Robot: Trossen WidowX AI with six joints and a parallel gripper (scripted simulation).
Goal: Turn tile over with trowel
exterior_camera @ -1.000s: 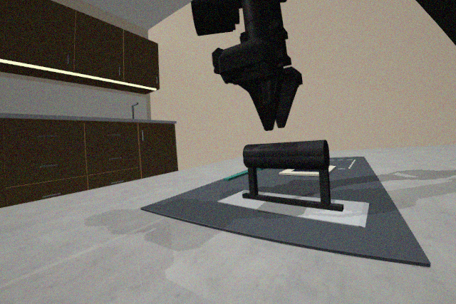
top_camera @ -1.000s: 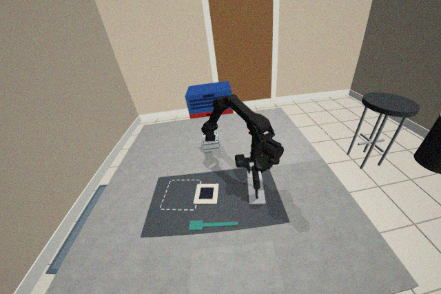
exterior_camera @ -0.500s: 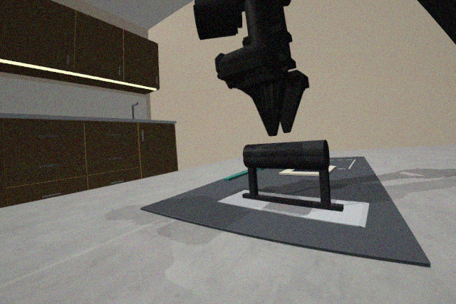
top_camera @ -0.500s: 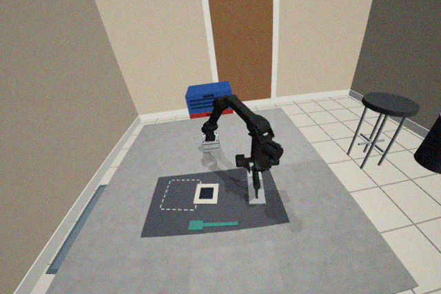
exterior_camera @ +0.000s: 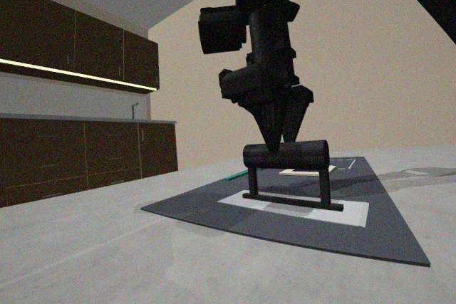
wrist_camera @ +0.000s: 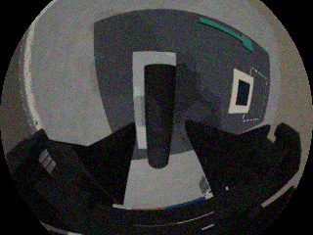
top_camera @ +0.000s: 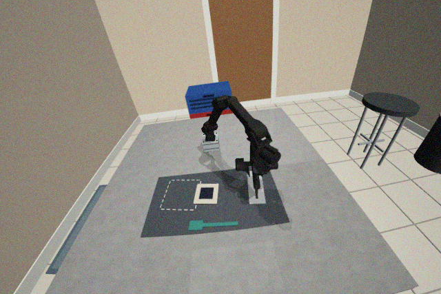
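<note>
My gripper tip is now 4 cm above the grey plate tool and 2 cm past it. Also, from my gripper tip: dark mat (21 cm to the right, 10 cm below, 5 cm ahead); teal trowel (23 cm to the right, 19 cm ahead, 7 cm below); cream tile (25 cm to the right, 7 cm below, 3 cm ahead).
</note>
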